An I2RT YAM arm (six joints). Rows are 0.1 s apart.
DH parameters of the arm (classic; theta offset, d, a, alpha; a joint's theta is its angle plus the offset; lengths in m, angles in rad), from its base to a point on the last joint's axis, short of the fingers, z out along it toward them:
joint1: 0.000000 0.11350 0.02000 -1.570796
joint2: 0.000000 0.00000 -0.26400 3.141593
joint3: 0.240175 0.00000 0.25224 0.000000
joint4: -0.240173 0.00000 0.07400 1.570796
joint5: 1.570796 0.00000 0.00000 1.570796
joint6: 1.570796 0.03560 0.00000 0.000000
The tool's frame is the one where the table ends.
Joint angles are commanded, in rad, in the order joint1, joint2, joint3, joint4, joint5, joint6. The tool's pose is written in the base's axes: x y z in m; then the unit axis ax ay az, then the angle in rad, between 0 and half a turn. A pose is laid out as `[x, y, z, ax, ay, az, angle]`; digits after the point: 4 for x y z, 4 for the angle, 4 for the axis.
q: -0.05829 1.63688 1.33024 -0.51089 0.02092 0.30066
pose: [0.3634, -0.0220, 0.2802, 0.1825, 0.9825, 0.0374, 2.3916]
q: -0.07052 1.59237 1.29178 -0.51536 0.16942 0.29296
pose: [0.3509, -0.0308, 0.2828, 0.2136, 0.9761, -0.0403, 2.3757]
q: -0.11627 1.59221 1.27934 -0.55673 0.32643 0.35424
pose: [0.3431, -0.0516, 0.2768, 0.2891, 0.9499, -0.1190, 2.4166]
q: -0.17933 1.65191 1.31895 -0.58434 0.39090 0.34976
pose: [0.3494, -0.0771, 0.2684, 0.3210, 0.9325, -0.1657, 2.4703]
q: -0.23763 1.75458 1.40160 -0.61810 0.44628 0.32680
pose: [0.3645, -0.1041, 0.2571, 0.3375, 0.9181, -0.2078, 2.5381]
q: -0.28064 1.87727 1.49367 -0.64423 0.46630 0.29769
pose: [0.3837, -0.1273, 0.2386, 0.3386, 0.9128, -0.2284, 2.6098]
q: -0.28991 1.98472 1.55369 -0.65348 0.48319 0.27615
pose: [0.4008, -0.1368, 0.2141, 0.3274, 0.9138, -0.2404, 2.6730]
